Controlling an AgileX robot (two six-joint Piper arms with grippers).
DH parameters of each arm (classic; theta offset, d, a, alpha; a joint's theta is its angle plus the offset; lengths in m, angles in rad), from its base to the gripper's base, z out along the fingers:
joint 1: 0 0.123 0 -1.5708
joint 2: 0.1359 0 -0.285 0
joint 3: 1.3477 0 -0.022 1.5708
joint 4: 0 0.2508 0 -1.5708
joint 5: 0 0 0.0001 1.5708
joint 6: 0 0.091 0 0
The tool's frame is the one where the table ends.
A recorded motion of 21 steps. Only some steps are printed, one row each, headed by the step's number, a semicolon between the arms.
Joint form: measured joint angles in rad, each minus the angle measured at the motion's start. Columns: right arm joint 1, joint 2, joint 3, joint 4, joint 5, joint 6; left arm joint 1, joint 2, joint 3, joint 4, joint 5, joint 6.
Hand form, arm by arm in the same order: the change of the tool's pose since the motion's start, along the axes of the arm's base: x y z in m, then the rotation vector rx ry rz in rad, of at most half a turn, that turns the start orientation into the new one. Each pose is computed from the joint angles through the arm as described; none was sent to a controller.
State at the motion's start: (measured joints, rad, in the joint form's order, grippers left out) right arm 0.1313 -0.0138 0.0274 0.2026 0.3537 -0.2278; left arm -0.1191 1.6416 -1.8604 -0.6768 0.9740 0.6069
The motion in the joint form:
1: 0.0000 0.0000 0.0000 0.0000 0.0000 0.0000; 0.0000 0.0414 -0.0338 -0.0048 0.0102 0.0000
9: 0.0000 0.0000 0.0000 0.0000 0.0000 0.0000; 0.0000 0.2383 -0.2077 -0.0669 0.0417 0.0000
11: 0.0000 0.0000 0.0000 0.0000 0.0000 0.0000; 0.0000 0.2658 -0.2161 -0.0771 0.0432 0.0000
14: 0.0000 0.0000 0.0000 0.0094 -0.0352 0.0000; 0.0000 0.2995 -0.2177 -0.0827 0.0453 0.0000
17: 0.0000 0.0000 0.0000 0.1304 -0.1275 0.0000; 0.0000 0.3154 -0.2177 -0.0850 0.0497 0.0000
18: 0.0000 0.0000 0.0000 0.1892 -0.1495 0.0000; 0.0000 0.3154 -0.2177 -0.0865 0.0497 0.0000
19: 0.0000 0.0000 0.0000 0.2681 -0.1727 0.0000; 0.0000 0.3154 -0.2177 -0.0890 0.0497 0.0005
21: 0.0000 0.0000 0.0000 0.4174 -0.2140 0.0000; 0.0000 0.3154 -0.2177 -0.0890 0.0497 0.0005
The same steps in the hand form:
1: 0.0000 0.0000 0.0000 0.0000 0.0000 0.0000; 0.0111 -0.0019 -0.0053 -0.0008 0.0157 -0.0075
9: 0.0000 0.0000 0.0000 0.0000 0.0000 0.0000; 0.0612 -0.0126 -0.0300 -0.0485 0.0685 -0.0452
11: 0.0000 0.0000 0.0000 0.0000 0.0000 0.0000; 0.0687 -0.0141 -0.0387 -0.0560 0.0896 -0.0486
14: 0.0009 -0.0002 0.0031 0.0143 -0.0329 -0.0065; 0.0780 -0.0156 -0.0526 -0.0577 0.1236 -0.0505
17: 0.0024 0.0007 0.0118 0.1473 -0.1047 -0.0241; 0.0821 -0.0164 -0.0597 -0.0573 0.1429 -0.0533
18: 0.0026 0.0011 0.0141 0.2087 -0.1168 -0.0298; 0.0820 -0.0165 -0.0596 -0.0588 0.1430 -0.0537
19: 0.0028 0.0015 0.0165 0.2900 -0.1266 -0.0374; 0.0820 -0.0166 -0.0595 -0.0609 0.1429 -0.0547
21: 0.0031 0.0015 0.0209 0.4433 -0.1408 -0.0554; 0.0820 -0.0166 -0.0595 -0.0609 0.1429 -0.0547

